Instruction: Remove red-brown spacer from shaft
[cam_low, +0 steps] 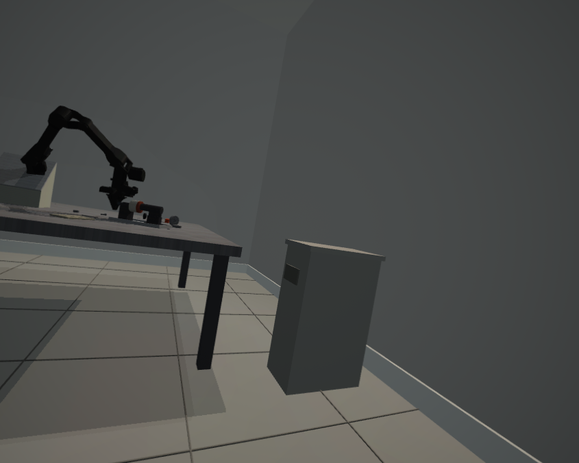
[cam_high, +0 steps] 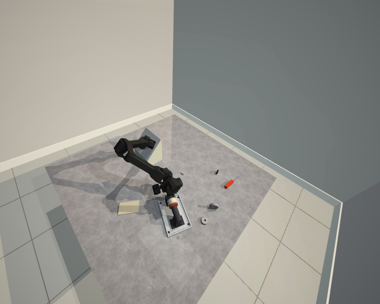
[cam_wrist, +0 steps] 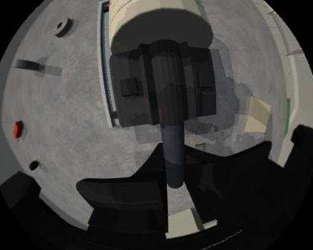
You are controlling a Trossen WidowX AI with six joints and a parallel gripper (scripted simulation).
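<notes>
The dark shaft is 6 cm ahead of my gripper tip, 3 cm to the right of it and 3 cm above it. From my gripper tip the other things lie so: black piece: 16 cm ahead, 41 cm to the left, 3 cm below; then beige card: 13 cm behind, 22 cm to the right, 4 cm below; then red-brown spacer: 10 cm ahead, 6 cm to the right, 3 cm above.
</notes>
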